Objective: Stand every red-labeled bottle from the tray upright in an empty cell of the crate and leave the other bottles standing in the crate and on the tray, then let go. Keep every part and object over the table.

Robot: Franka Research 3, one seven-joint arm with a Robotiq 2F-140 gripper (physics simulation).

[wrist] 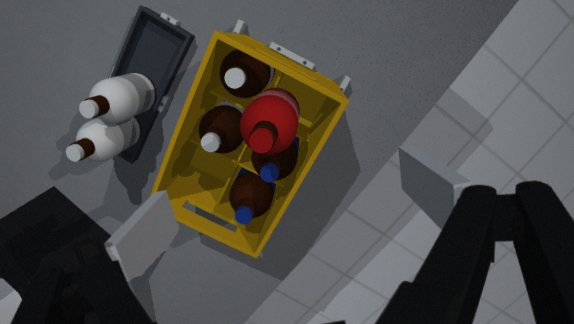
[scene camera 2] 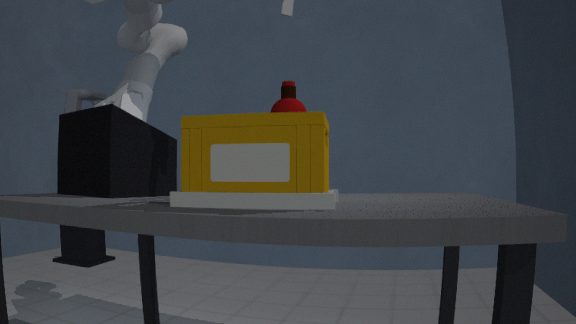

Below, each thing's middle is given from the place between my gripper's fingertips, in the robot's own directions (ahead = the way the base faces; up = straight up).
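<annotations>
Red-labeled bottle (wrist: 268, 125): my hand 40 mm past it, 20 mm to the right of it, 240 mm above it.
</annotations>
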